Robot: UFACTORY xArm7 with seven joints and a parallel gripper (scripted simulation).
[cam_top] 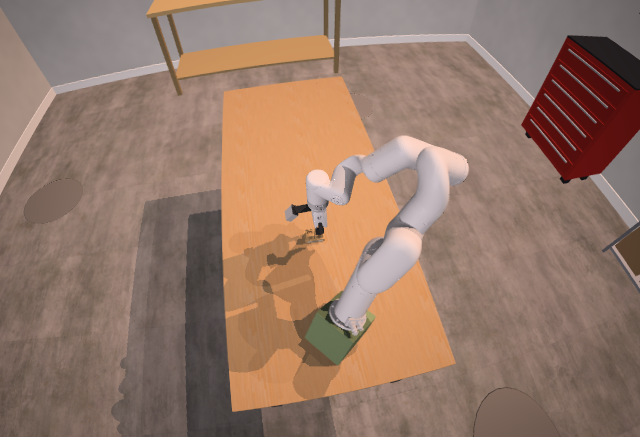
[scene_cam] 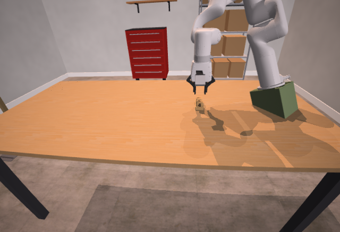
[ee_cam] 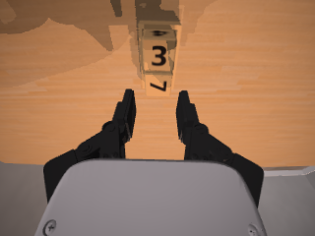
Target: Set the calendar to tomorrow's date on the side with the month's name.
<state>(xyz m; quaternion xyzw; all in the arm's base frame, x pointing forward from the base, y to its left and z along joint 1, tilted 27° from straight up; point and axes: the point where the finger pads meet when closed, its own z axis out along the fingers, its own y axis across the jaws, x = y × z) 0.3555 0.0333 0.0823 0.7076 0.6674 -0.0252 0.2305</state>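
Now: the digit cube 10 mm ahead of my hand, 30 mm to the left of it and 60 mm below it. Round my hand: wooden tray: 20 mm to the left, 80 mm below.
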